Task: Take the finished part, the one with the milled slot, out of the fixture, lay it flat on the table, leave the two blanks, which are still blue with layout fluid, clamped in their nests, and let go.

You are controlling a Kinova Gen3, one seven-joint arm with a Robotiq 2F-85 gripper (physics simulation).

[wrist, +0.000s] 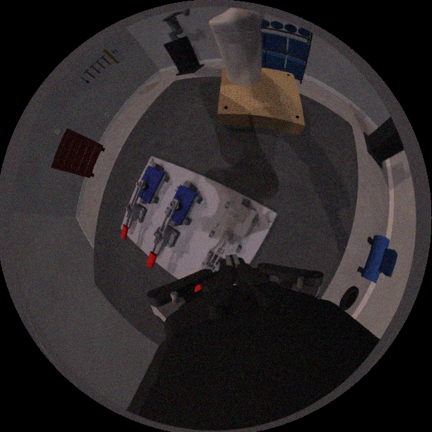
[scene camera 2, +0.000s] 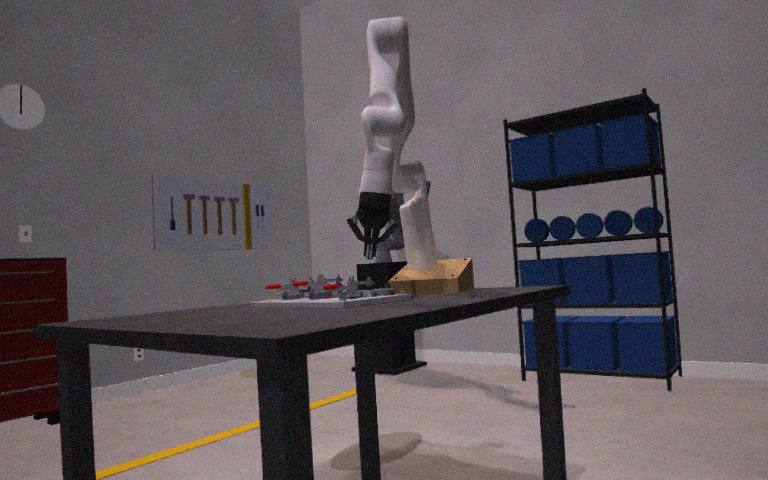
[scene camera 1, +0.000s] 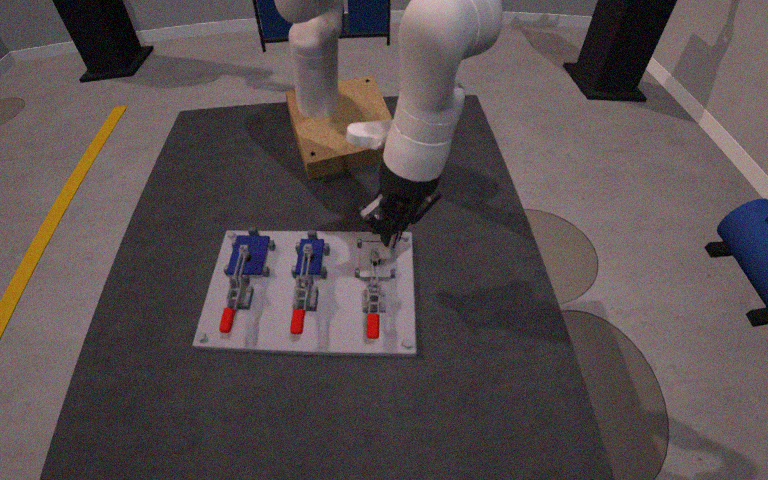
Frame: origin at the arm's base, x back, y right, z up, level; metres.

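Seen in the pictures: gripper, fingertip midpoint: (scene camera 2: 369, 259) (scene camera 1: 388, 244); arm's base, link origin: (scene camera 2: 422, 265) (scene camera 1: 317, 103).
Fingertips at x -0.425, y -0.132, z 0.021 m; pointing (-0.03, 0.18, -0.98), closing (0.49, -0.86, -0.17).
Note:
Offsets run from my fingertips to a thing's top centre. "*": to the spot under its first point. Level surfaces: height alone.
The finished part {dz -0.074, dx +0.036, dy +0.019 m} (scene camera 1: 365, 262) (wrist: 235, 218), pale grey, lies in the right nest of the white fixture plate {dz -0.090, dx -0.009, dy +0.133 m} (scene camera 1: 339, 294) (scene camera 2: 339, 304) (wrist: 196, 254). Its slot is hard to make out. A toggle clamp with a red handle {* dz -0.054, dx -0.108, dy +0.030 m} (scene camera 1: 372, 326) (wrist: 198, 288) reaches over it. The left blue blank {dz -0.069, dx +0.046, dy +0.239 m} (scene camera 1: 259, 251) (wrist: 152, 184) and the middle blue blank {dz -0.064, dx +0.033, dy +0.130 m} (scene camera 1: 318, 260) (wrist: 186, 204) sit in their nests under clamp arms. My gripper (scene camera 1: 389, 241) (scene camera 2: 369, 254) (wrist: 230, 261) is shut and empty. It hangs above the fixture, near the back of the right nest in scene camera 1.
The other two clamps have a left red handle {dz -0.048, dx -0.088, dy +0.249 m} (scene camera 1: 226, 320) (wrist: 124, 232) and a middle red handle {dz -0.043, dx -0.096, dy +0.139 m} (scene camera 1: 297, 321) (wrist: 151, 259). Short posts ring each nest. The wooden base block (scene camera 1: 356, 124) (scene camera 2: 453, 274) (wrist: 260, 100) stands behind the fixture on the dark table {dz -0.105 m} (scene camera 1: 317, 413) (scene camera 2: 186, 328).

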